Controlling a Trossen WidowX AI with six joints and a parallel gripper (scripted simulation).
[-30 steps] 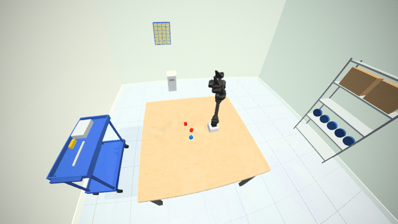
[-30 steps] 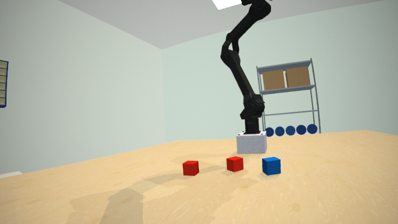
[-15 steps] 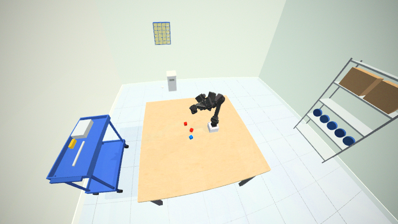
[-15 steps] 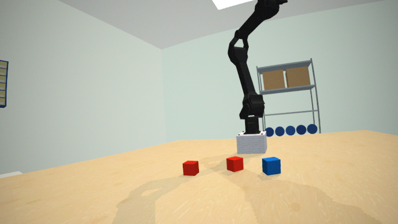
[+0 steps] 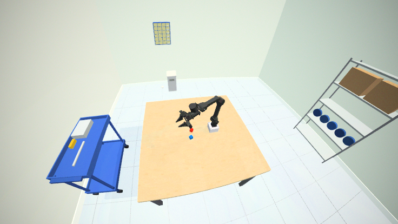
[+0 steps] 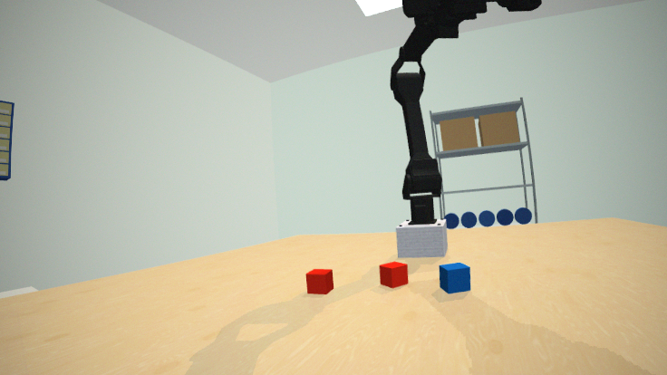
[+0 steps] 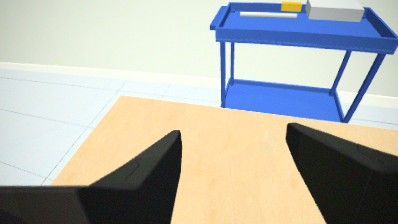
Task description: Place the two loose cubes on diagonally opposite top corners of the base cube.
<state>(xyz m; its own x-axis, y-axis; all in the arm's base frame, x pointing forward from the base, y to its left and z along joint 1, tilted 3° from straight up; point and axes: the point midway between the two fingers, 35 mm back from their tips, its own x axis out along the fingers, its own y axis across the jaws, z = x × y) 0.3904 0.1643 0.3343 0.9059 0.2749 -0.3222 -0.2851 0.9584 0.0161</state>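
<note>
Now: the blue base cube 360 mm below my gripper tip, 140 mm behind it and 100 mm to the right of it.
</note>
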